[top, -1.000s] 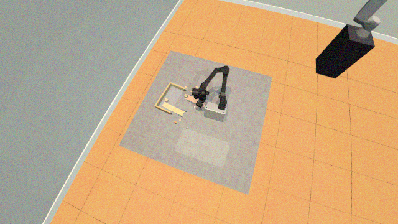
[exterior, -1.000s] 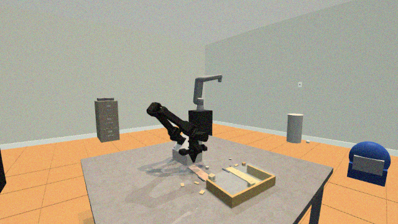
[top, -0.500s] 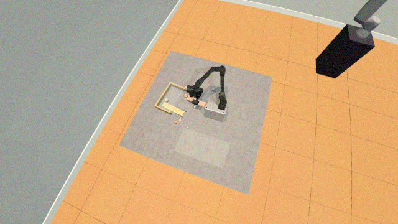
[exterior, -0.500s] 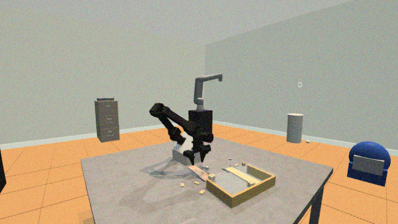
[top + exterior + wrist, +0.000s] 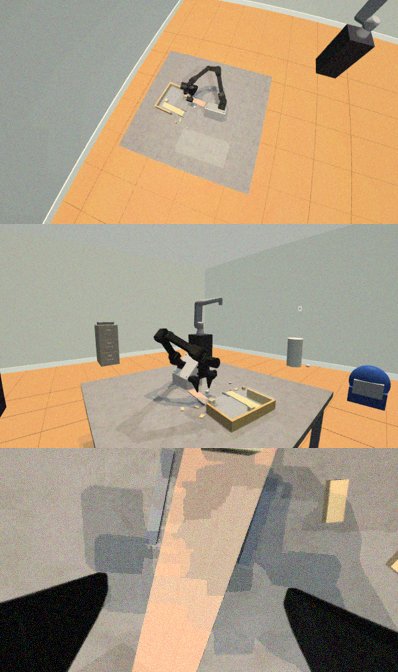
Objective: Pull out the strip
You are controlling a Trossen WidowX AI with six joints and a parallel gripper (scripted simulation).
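Right now my gripper tip is 6 cm above the strip and 2 cm past it. The rest, counted from my gripper tip: pale cube (8 cm to the left, 5 cm below, 5 cm behind).
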